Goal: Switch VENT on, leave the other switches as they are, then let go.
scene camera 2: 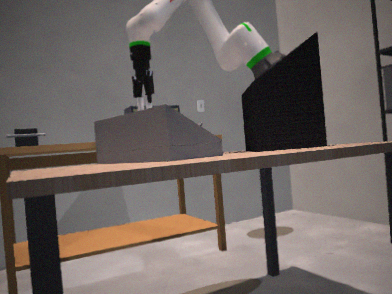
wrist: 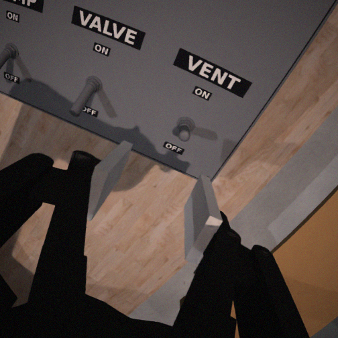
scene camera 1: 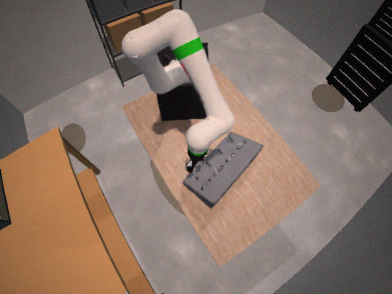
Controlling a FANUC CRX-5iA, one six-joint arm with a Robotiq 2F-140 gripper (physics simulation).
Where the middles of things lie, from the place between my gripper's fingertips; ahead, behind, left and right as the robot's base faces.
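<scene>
Grey switch box [scene camera 2: 160,133]: 0.14 m below my hand, 0.17 m to the left of it, 0.1 m ahead of it.
</scene>
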